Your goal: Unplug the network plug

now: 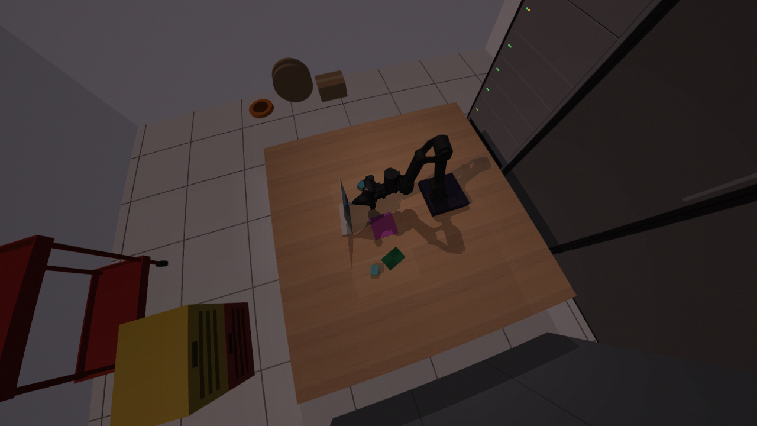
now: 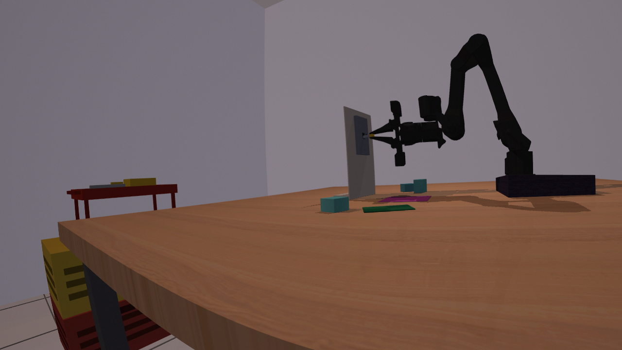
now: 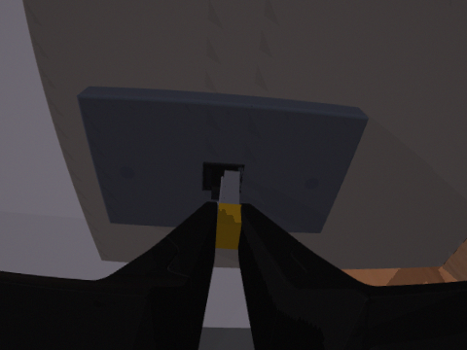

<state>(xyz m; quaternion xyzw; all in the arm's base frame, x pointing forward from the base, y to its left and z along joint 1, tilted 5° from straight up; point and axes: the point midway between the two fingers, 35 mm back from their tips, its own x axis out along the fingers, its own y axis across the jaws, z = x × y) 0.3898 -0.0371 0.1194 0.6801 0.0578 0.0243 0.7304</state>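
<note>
The magenta marked square lies 120 mm behind my gripper tip, 80 mm to the left of it and 180 mm below it. Also, from my gripper tip: flat green patch: 110 mm behind, 260 mm to the left, 180 mm below; network plug: right at my gripper tip; grey upright panel: 40 mm ahead, 10 mm to the right, 60 mm below.
</note>
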